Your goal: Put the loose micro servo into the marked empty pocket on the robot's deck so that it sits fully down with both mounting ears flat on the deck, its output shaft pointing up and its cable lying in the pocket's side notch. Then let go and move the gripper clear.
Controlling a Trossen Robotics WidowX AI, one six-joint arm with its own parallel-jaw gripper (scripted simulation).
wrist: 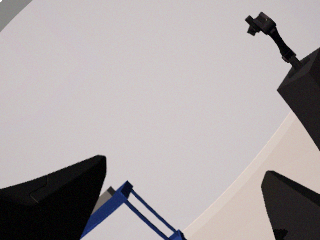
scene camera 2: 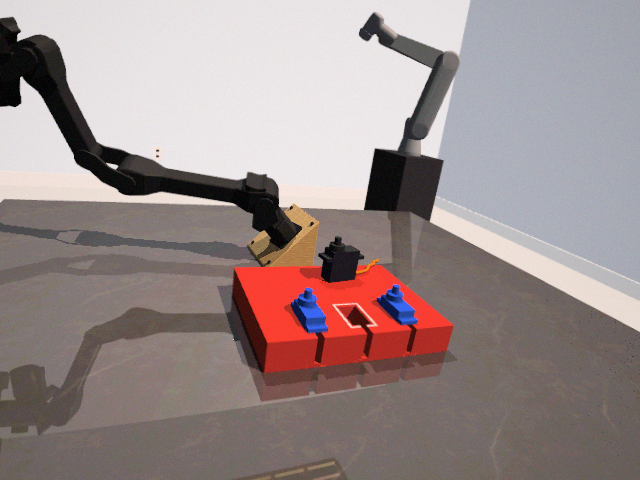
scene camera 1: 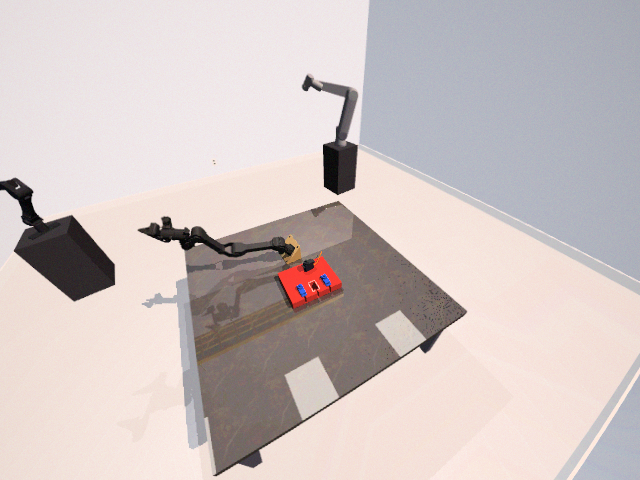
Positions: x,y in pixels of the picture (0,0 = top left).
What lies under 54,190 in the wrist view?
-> The gripper.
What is the gripper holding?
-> Nothing.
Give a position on a black micro servo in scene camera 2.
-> At 340,262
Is the gripper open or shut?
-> Open.
